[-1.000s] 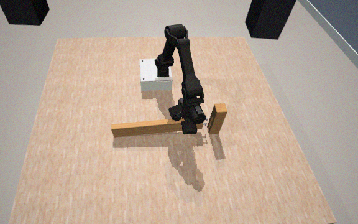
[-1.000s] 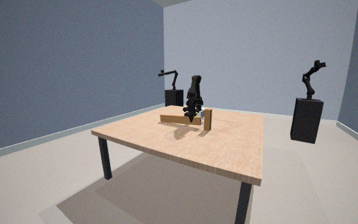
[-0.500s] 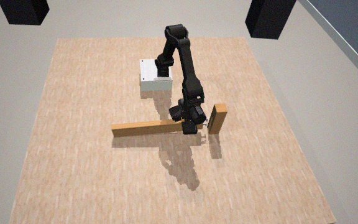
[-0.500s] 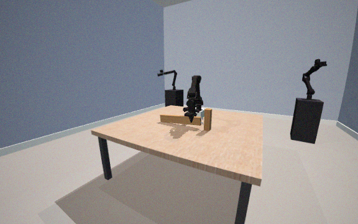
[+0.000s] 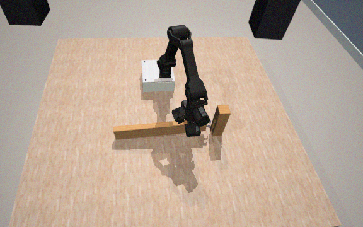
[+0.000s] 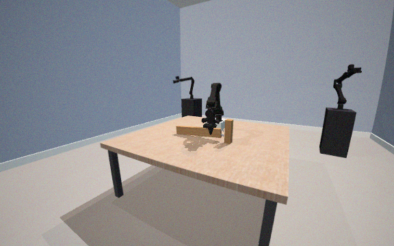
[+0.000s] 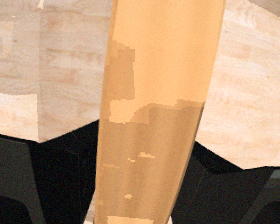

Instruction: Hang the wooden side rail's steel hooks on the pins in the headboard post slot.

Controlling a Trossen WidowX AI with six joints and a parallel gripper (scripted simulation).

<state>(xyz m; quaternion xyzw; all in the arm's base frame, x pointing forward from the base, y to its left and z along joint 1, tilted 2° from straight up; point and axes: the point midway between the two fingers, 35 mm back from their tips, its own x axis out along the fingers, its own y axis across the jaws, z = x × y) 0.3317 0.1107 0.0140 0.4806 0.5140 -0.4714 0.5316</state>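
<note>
The headboard post is 14 cm to the left of my gripper tip, 4 cm above it and 1 cm behind it.
</note>
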